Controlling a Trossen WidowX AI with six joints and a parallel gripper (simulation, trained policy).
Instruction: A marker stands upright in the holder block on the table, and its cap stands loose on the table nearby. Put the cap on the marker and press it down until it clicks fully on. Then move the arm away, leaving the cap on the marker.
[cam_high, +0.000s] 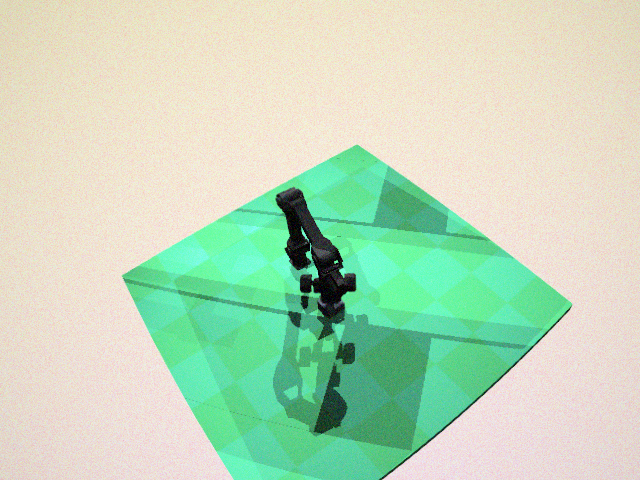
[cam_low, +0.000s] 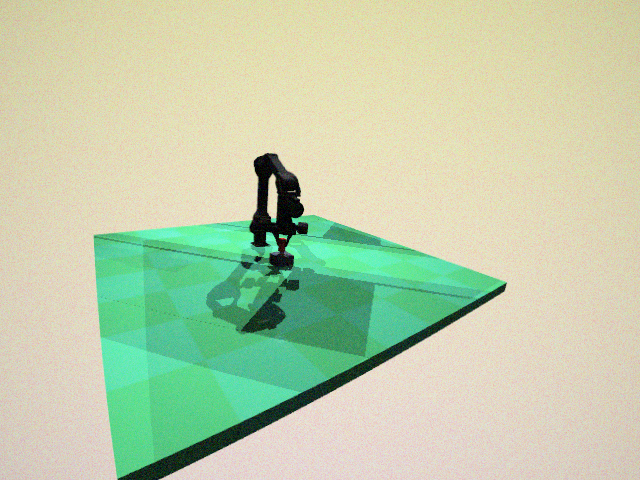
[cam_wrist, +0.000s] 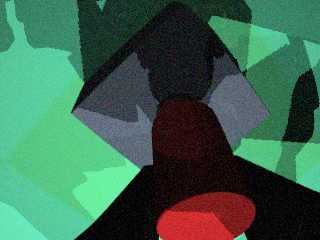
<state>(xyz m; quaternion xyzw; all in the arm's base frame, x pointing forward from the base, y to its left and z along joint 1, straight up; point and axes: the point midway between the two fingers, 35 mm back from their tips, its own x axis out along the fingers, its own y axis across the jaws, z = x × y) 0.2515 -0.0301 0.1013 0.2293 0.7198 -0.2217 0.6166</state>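
My gripper tip is 10 mm short of the red cap and 10 mm below it. Round my gripper tip: red marker (10 mm ahead, 10 mm to the right, 10 mm above); grey holder block (10 mm ahead, 10 mm to the right, 50 mm below).
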